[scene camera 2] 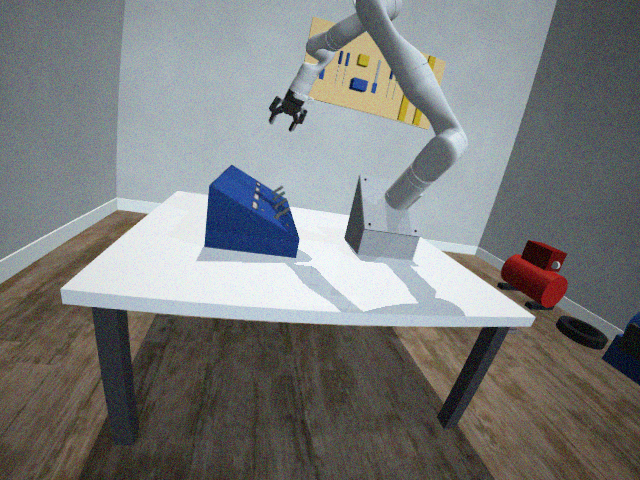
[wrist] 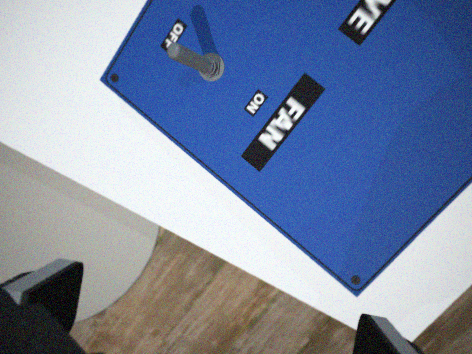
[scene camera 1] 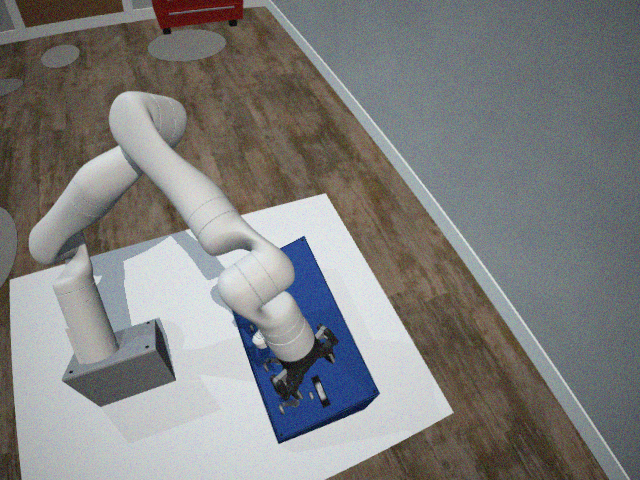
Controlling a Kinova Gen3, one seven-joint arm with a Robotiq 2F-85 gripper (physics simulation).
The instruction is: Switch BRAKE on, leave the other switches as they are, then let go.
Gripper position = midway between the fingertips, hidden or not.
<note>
I see my gripper (scene camera 1: 315,378) and a fan lever (wrist: 175,51).
My gripper also shows in scene camera 2 (scene camera 2: 280,127) and in the wrist view (wrist: 216,318).
</note>
